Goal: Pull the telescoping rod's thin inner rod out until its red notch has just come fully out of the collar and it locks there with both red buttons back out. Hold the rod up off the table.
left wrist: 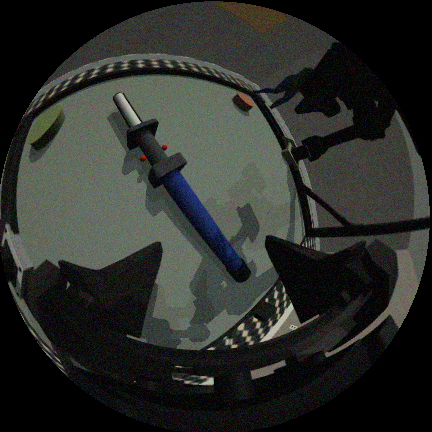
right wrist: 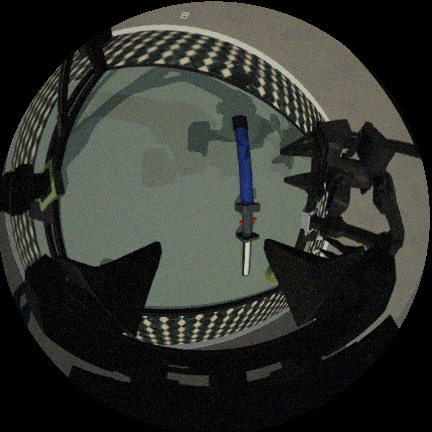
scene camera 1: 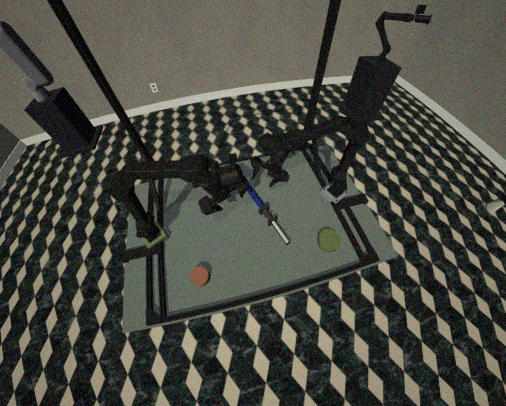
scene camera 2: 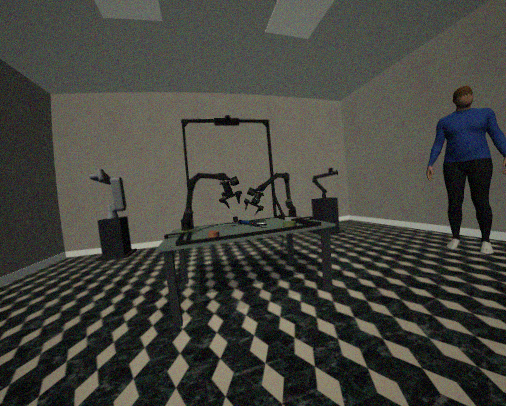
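Note:
The telescoping rod lies on the table. Its blue tube [scene camera 1: 254,196] [left wrist: 200,217] [right wrist: 244,165] has a black end cap. The dark collar section [left wrist: 153,149] [right wrist: 247,221] has two flanges, with red buttons [left wrist: 165,147] [right wrist: 241,223] showing on both sides. A short length of silver inner rod [scene camera 1: 281,233] [left wrist: 127,110] [right wrist: 246,259] sticks out; no red notch shows on it. My left gripper [scene camera 2: 251,207] [left wrist: 213,244] [right wrist: 281,167] is open and empty, above the table near the tube's capped end. My right gripper [scene camera 2: 233,204] [right wrist: 212,246] is open and empty, above the table left of the rod.
An olive disc [scene camera 1: 329,239] [left wrist: 46,126] lies right of the rod in scene camera 1. An orange disc [scene camera 1: 199,276] [scene camera 2: 213,234] [left wrist: 243,102] lies at the front left. The grippers are close together. Dark rails [scene camera 1: 242,293] border the table.

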